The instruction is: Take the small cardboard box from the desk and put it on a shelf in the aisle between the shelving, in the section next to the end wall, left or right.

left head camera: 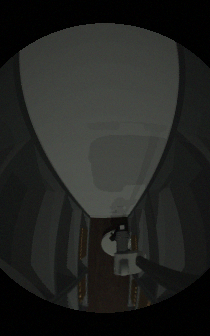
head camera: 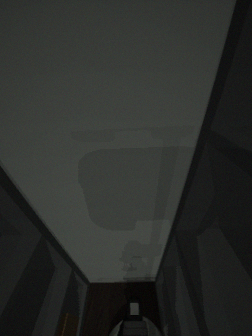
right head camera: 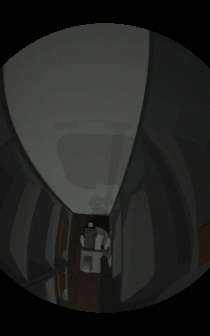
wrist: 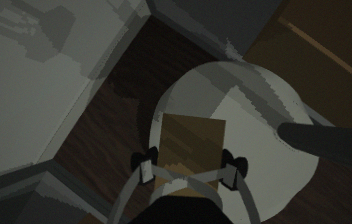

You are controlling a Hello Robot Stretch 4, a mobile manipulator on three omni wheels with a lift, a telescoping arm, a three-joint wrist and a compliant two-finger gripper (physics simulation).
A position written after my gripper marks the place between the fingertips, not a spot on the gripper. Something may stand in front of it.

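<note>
Small cardboard box (wrist: 189, 145) visible, as is my gripper (wrist: 188, 160); the box is out of frame in the head camera view.
</note>
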